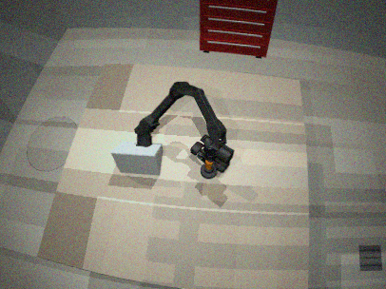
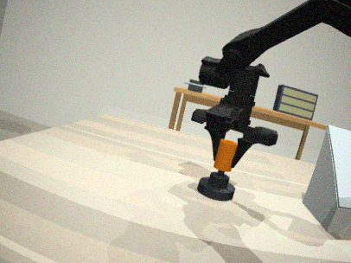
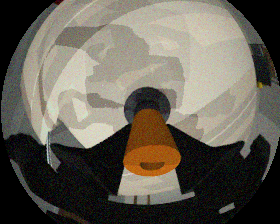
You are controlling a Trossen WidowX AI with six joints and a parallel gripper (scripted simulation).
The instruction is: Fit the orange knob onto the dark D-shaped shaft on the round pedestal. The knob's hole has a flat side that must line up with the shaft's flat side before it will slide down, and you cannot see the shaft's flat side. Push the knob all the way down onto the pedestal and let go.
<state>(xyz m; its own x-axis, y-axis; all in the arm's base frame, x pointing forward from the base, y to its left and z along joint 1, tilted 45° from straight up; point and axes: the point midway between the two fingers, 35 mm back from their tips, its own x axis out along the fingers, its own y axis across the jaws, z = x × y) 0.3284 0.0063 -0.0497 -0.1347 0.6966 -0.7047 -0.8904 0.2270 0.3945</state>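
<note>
My gripper tip is 2 cm below the orange knob. The rest, counted from my gripper tip: dark round pedestal (4 cm below).
</note>
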